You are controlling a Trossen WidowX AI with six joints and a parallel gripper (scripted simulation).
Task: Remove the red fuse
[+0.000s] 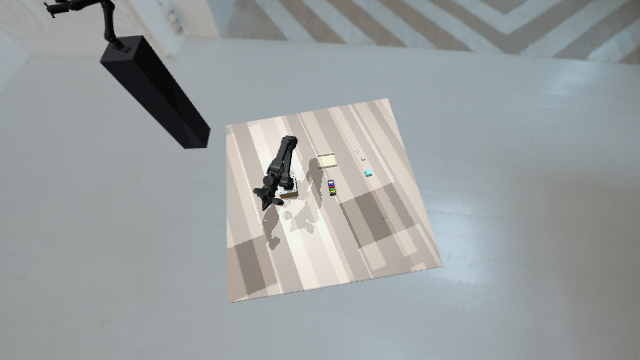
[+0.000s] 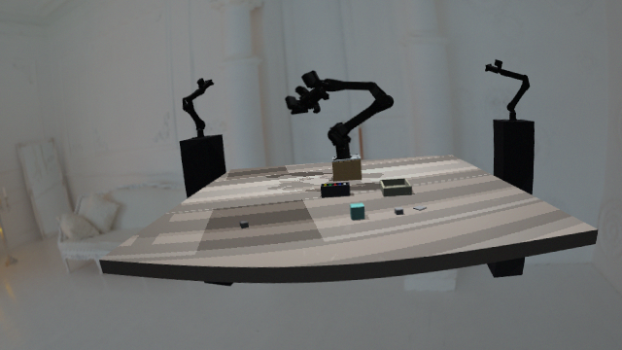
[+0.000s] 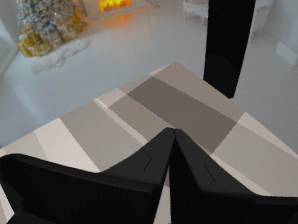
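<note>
Right now my gripper tip is 380 mm short of the red fuse, 270 mm above it and 250 mm to the right of it. The rest, counted from my gripper tip: yellow fuse: 390 mm ahead, 270 mm below, 210 mm to the left; blue fuse: 380 mm ahead, 270 mm below, 260 mm to the left; green fuse: 380 mm ahead, 270 mm below, 230 mm to the left.
</note>
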